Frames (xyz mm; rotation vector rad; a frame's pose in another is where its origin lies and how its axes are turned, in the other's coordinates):
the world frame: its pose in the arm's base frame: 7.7 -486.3 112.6 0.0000 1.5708 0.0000
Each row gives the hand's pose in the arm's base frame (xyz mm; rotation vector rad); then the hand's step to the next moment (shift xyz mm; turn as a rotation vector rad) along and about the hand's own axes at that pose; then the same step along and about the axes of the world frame.
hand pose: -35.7 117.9 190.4 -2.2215 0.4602 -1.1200
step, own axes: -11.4 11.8 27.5 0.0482 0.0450 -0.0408
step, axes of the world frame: 27.3 7.1 15.2 -0.0186 -0.0750 -0.0066
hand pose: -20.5 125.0 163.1 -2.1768 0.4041 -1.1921
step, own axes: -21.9 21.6 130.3 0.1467 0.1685 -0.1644
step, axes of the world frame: 80.7 43.3 97.7 -0.0526 -0.2672 -0.0530
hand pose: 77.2 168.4 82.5 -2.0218 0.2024 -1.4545
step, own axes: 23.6 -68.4 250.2 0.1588 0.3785 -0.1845
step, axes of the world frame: -10.2 143.0 217.4 0.0536 -0.4465 -0.0179
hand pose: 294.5 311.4 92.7 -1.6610 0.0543 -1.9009
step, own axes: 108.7 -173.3 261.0 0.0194 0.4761 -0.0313
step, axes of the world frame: -223.1 182.7 163.7 0.1846 -0.4079 0.1659
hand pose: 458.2 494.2 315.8 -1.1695 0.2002 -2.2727
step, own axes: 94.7 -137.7 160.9 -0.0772 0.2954 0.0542
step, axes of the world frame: -215.7 81.4 25.7 0.1324 -0.1951 0.2014
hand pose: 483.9 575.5 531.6 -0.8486 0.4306 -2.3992
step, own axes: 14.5 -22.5 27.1 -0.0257 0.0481 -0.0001
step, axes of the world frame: -37.6 6.2 -0.5 0.0345 -0.0229 0.0355
